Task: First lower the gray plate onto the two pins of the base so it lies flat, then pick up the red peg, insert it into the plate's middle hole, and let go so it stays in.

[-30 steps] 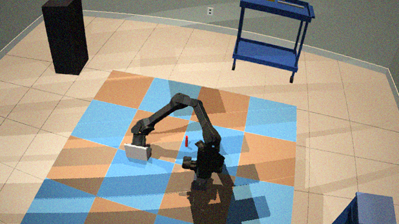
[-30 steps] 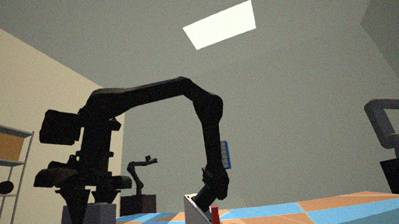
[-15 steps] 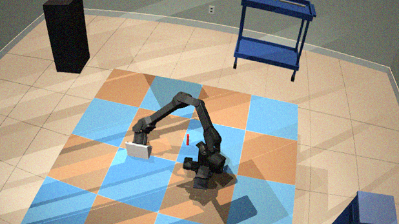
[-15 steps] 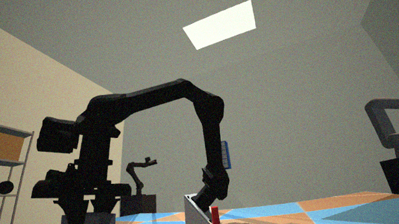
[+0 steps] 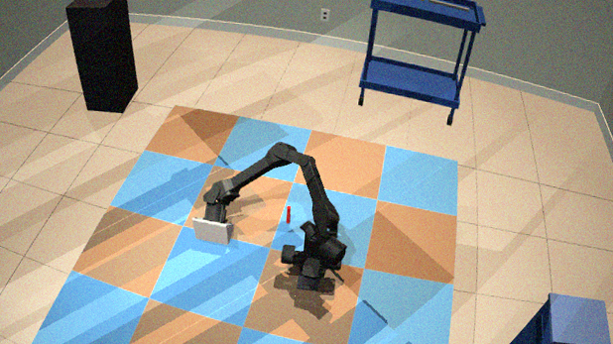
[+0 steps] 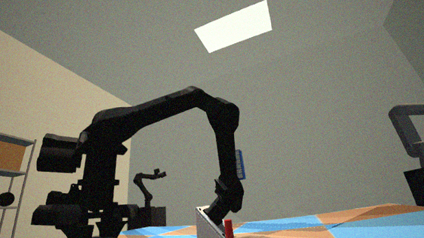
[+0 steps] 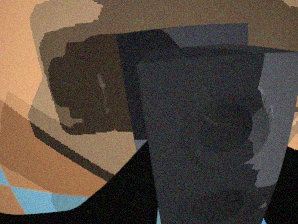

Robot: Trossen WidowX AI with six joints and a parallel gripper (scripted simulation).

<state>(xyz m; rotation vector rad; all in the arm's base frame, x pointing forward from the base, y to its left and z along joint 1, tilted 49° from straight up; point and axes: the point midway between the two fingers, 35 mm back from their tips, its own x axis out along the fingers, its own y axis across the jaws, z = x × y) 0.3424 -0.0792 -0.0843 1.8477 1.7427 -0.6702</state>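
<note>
The gray plate is 30 mm above my gripper tip. From my gripper tip the other things lie so: red peg 220 mm to the left, 100 mm behind, 20 mm above; then base 10 mm below.
</note>
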